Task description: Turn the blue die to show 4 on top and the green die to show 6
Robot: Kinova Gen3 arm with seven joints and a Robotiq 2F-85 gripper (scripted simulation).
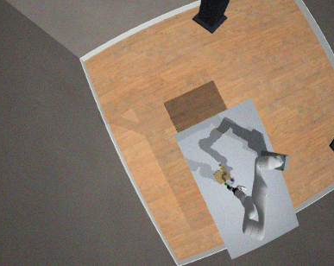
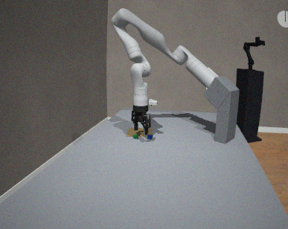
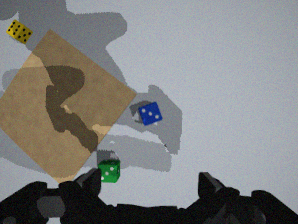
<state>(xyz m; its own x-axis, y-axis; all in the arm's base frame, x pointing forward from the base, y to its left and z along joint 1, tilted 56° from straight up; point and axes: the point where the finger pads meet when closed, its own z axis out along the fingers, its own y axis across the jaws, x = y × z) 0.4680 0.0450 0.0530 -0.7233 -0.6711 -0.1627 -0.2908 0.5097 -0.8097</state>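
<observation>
The green die is 2 cm ahead of my hand, 4 cm to the right of it and 4 cm below it. The rest, counted from my hand: blue die 6 cm behind, 2 cm to the right, 4 cm below; then tan mat 2 cm behind, 13 cm to the right, 5 cm below; then yellow die 8 cm behind, 22 cm to the right, 4 cm below.
</observation>
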